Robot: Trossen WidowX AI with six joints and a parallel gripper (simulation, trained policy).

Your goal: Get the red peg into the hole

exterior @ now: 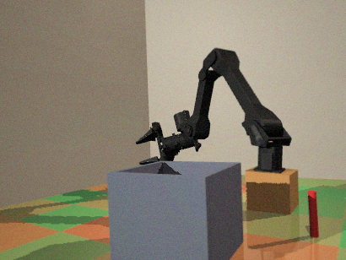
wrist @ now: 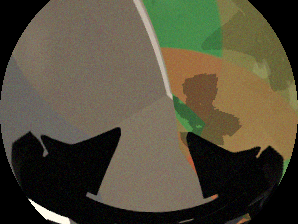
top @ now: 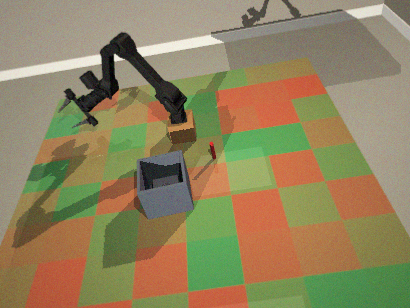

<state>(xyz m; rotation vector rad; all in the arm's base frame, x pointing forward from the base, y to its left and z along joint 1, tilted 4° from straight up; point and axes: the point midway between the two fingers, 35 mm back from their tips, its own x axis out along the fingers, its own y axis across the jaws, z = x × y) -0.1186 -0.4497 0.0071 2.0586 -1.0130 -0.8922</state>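
The red peg is 59 cm to the left of my gripper tip, 28 cm ahead of it and 8 cm below it. From my gripper tip the other things lie so: grey plate 43 cm ahead, 40 cm to the left, 8 cm below.
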